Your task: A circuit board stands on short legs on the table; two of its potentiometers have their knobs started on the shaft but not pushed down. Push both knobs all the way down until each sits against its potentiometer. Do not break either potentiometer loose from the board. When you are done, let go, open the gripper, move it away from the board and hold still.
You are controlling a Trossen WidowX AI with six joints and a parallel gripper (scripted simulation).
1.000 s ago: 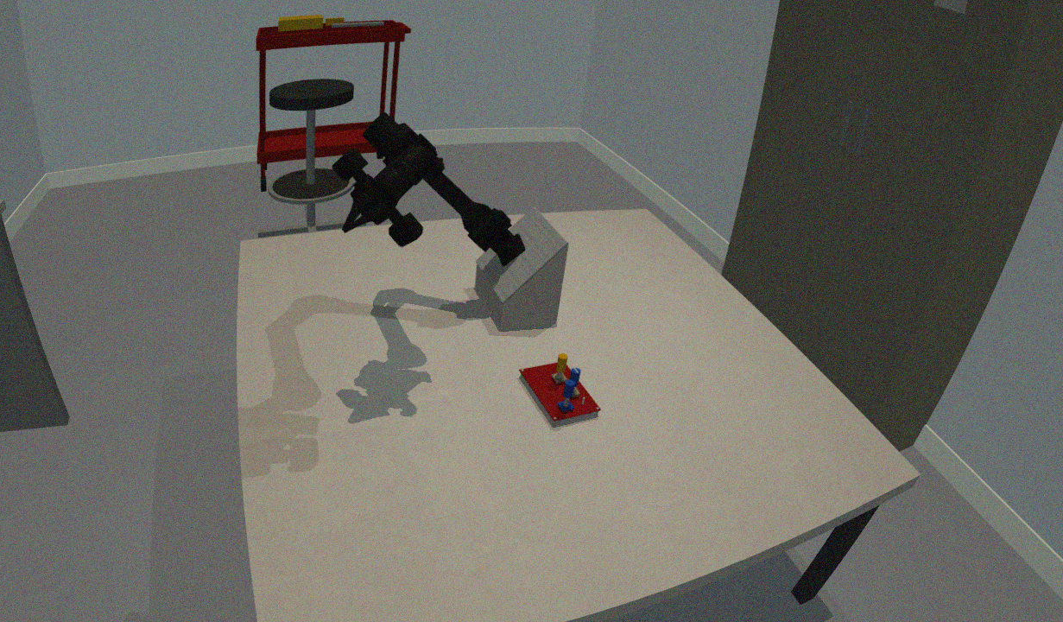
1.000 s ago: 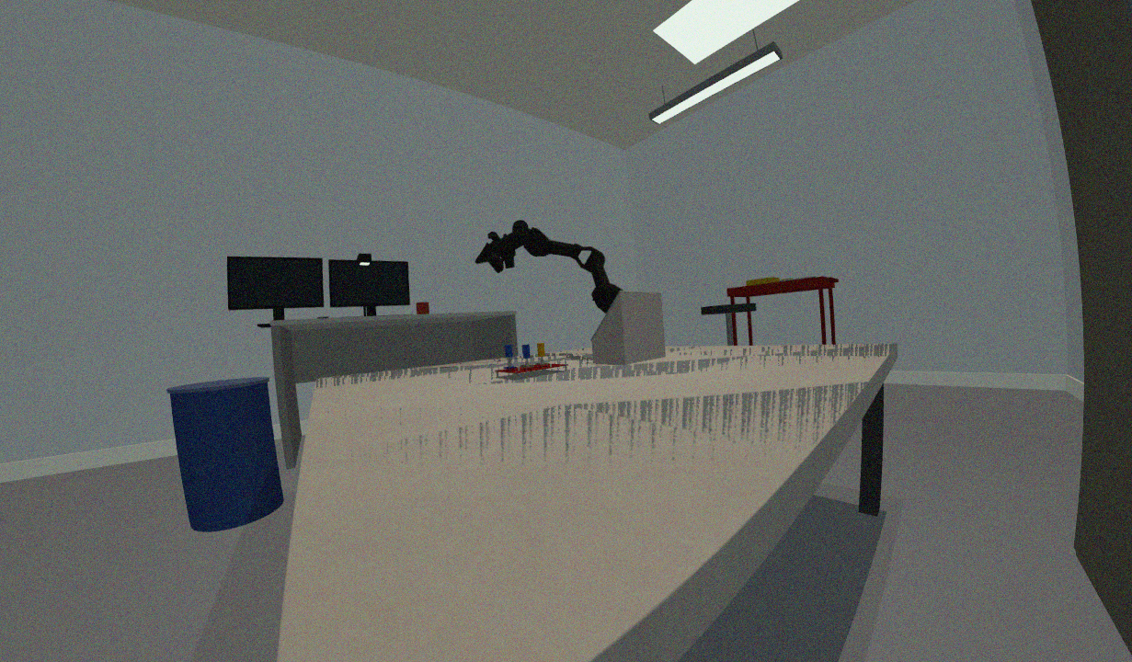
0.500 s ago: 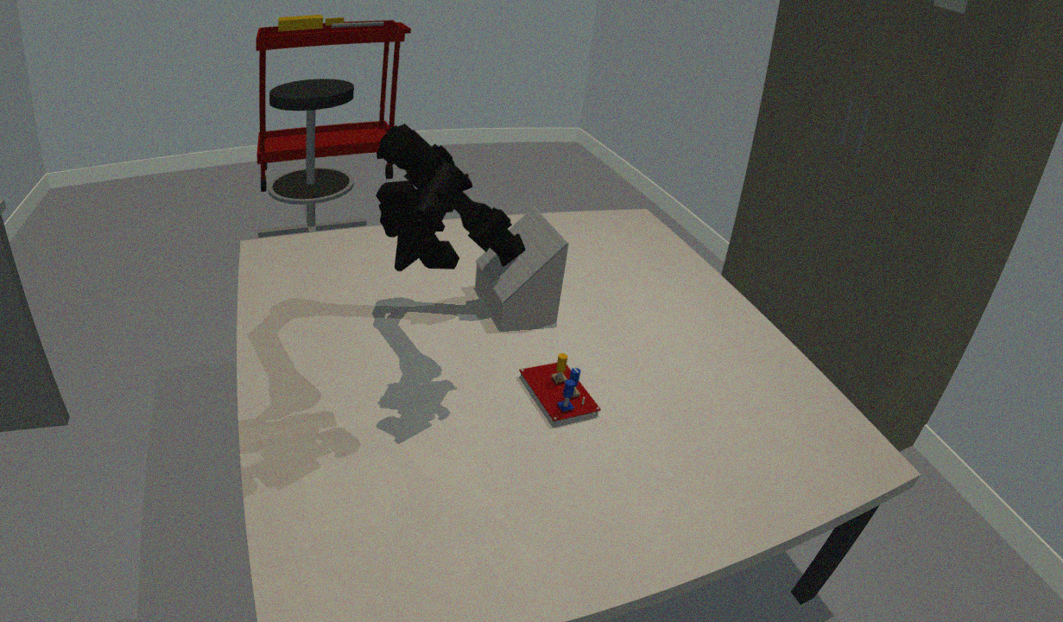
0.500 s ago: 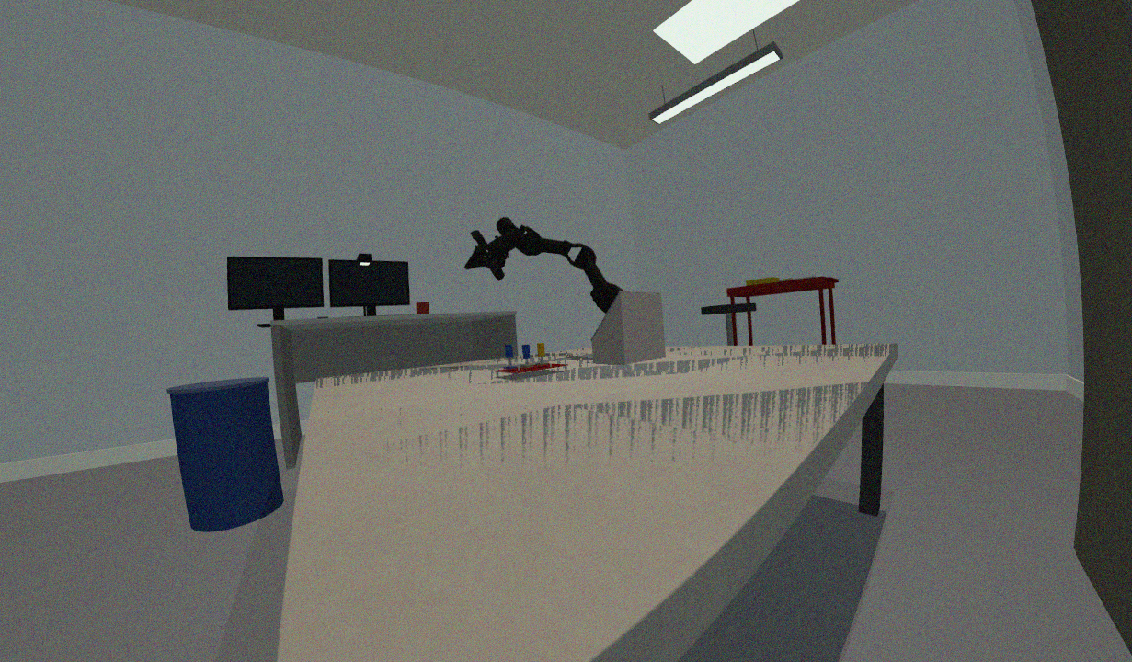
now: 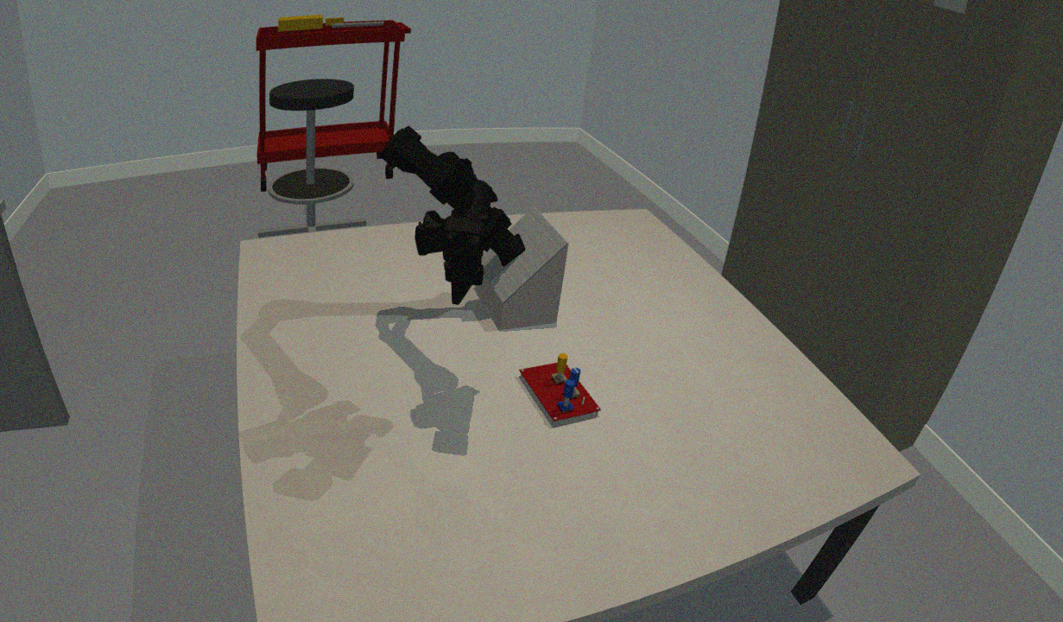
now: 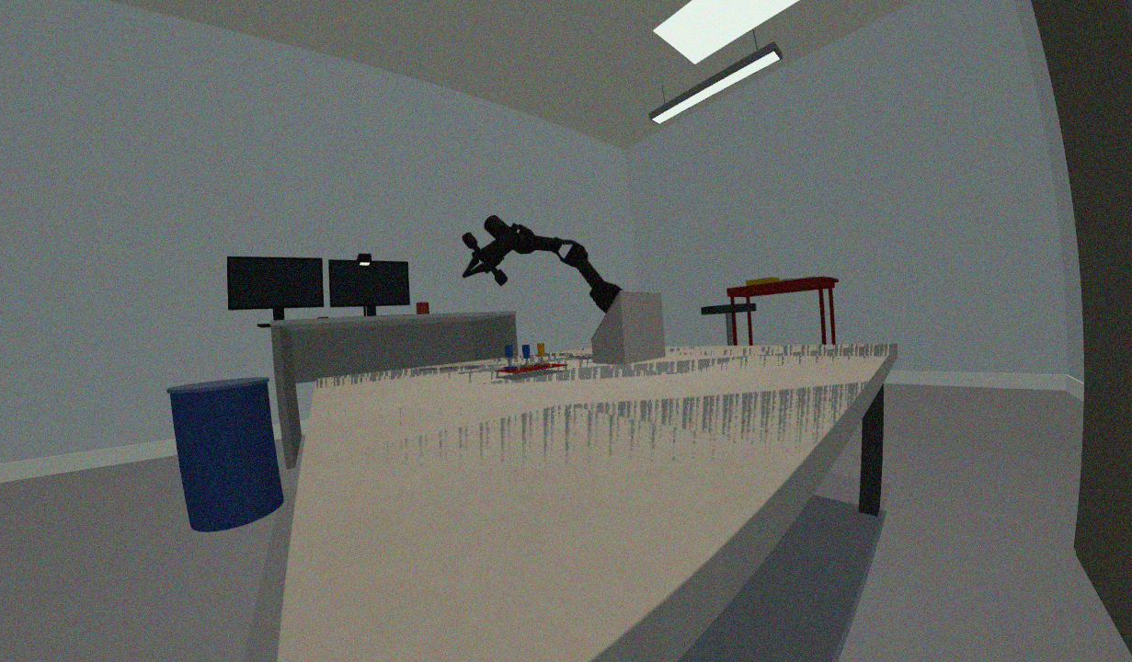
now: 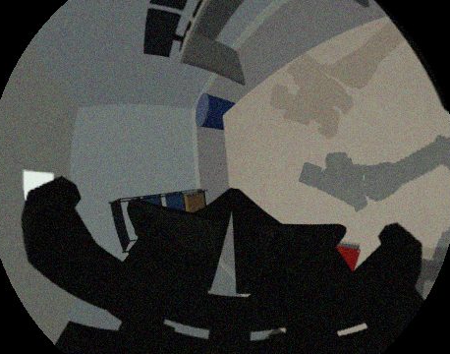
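Now: gripper tip 240 mm to the right of the yellow knob, 230 mm above it and 120 mm past it. Round my gripper tip: blue knob (250 mm to the left, 220 mm below, 80 mm behind).
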